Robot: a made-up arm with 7 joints.
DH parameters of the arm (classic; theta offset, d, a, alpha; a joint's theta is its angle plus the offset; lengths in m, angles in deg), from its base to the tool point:
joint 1: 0 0.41 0.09 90
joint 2: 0 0.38 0.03 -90
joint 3: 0 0.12 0.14 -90
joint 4: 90 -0.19 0.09 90
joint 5: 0 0.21 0.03 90
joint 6: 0 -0.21 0.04 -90
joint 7: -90 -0.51 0.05 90
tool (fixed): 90 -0.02 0 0
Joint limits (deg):
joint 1: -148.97..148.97
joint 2: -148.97..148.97
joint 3: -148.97..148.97
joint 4: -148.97..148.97
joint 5: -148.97..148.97
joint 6: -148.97..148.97
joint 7: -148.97..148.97
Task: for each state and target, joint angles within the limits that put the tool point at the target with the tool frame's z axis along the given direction. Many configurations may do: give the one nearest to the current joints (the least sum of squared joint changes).
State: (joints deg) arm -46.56 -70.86 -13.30 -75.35 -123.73 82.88 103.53
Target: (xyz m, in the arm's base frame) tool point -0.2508 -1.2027 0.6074 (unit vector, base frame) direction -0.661 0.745 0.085
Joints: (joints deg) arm -32.97 -19.49 5.23 -113.11 -112.77 74.67 98.02
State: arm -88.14 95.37 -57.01 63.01 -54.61 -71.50 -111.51
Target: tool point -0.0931 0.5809 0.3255 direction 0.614 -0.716 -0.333
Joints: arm -135.41 148.97 -46.98 63.41 -17.71 -52.26 -139.61
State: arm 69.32 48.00 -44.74 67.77 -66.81 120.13 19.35
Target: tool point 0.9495 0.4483 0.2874 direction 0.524 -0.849 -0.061
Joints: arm 72.41 73.37 -8.76 59.30 -57.37 133.32 36.31
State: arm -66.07 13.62 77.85 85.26 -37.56 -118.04 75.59
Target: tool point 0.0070 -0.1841 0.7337 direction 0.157 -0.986 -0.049
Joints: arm -78.23 7.15 59.23 59.54 -10.78 -69.54 65.83
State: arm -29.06 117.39 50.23 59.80 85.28 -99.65 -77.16
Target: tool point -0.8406 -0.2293 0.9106 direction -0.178 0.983 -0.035
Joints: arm -45.00 126.19 12.50 40.33 62.68 -103.06 -90.50
